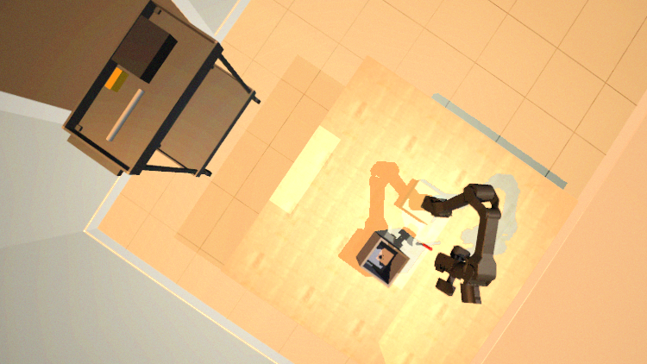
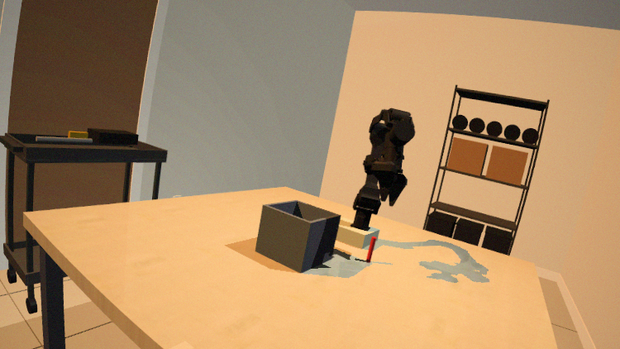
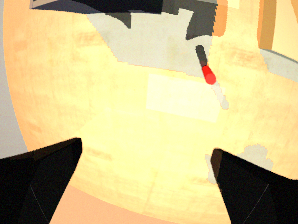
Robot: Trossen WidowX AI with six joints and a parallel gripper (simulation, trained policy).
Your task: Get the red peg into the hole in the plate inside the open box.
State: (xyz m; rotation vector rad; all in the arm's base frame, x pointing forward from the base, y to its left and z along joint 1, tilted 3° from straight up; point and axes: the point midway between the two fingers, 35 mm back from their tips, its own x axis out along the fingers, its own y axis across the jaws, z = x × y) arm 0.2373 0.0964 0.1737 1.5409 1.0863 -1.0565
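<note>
My gripper tip is 16 cm above the red peg, 5 cm past it and 2 cm to the left of it. From my gripper tip the other things lie so: grey plate 21 cm to the right, 15 cm below, 9 cm ahead.
</note>
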